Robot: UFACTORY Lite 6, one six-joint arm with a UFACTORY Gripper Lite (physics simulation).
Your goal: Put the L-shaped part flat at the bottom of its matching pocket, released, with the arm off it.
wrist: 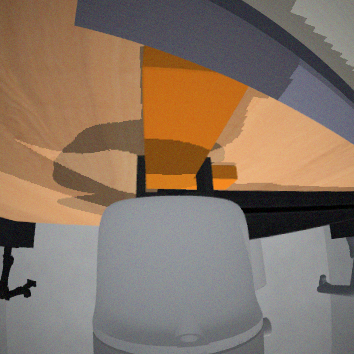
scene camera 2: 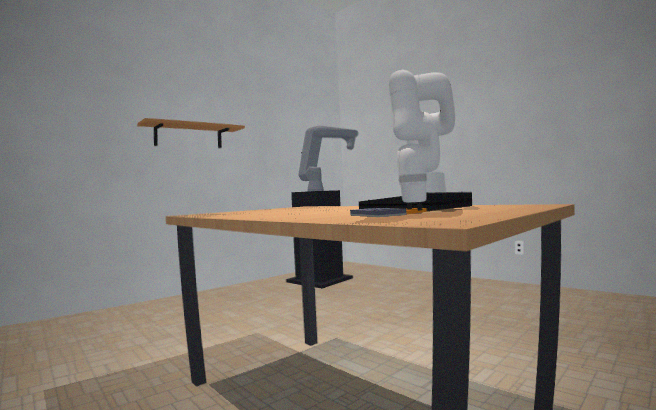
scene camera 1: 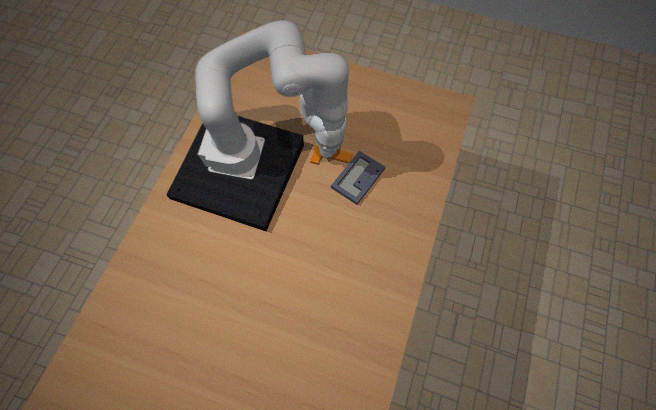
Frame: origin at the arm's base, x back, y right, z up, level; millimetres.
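Seen in the pictures: end effector, tool point: (wrist: 172,179) (scene camera 2: 414,206) (scene camera 1: 328,150); arm's base, origin of the base link: (scene camera 1: 238,155).
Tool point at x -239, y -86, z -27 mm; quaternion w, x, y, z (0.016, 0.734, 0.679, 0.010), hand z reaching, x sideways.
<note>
Pixels of each thing's top centre, then the offset from my tool point to it. Level surfaces: height alone.
- orange L-shaped part, middle of its top: (wrist: 205,158) (scene camera 2: 407,209) (scene camera 1: 331,157) dx -13, dy +16, dz -6 mm
- grey tray, middle of its top: (scene camera 2: 377,209) (scene camera 1: 358,175) dx -100, dy +62, dz +1 mm
- wooden table, its level: dz -16 mm
The orange L-shaped part (scene camera 1: 344,157) (scene camera 2: 416,210) (wrist: 185,110) lies at table height between the black base board and the grey tray. My gripper (scene camera 1: 327,157) (scene camera 2: 416,206) (wrist: 172,167) points down over it. In the wrist view the two black fingers stand against both sides of its long arm, near the corner, so the gripper is shut on it. The short arm shows beyond the right finger. The grey tray (scene camera 1: 345,194) (scene camera 2: 377,212) (wrist: 200,37) is beside the far end of the long arm. Its pale-floored L-shaped pocket (scene camera 1: 351,177) is empty.
The black base board (scene camera 1: 225,195) (scene camera 2: 457,199) under the arm is close to the part's short arm. The wooden table (scene camera 1: 250,300) (scene camera 2: 310,222) bears it all. A second grey arm (scene camera 2: 312,150) on a black stand is in the background, apart from the table.
</note>
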